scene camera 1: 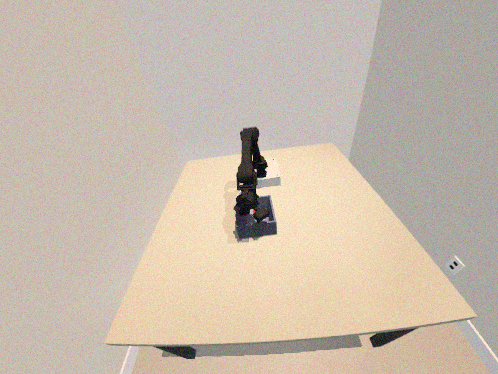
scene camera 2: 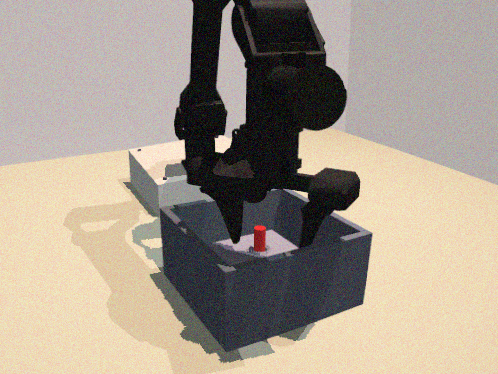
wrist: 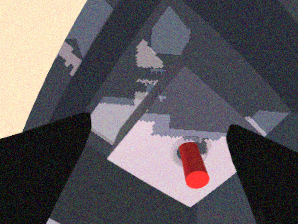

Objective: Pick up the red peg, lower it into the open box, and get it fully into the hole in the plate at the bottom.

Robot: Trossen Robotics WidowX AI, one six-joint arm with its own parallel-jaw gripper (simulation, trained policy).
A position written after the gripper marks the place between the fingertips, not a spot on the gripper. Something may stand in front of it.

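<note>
The gripper [scene camera 2: 268, 250] is there to see, and the wrist view has the gripper [wrist: 160, 126] too. There's also a dark box [scene camera 1: 268, 228], and that's the same dark box [wrist: 107, 64] in the other picture. You'd see a pale plate [scene camera 2: 243, 251] as well, shown again as the pale plate [wrist: 180, 108], and there's a red peg [wrist: 196, 177].
</note>
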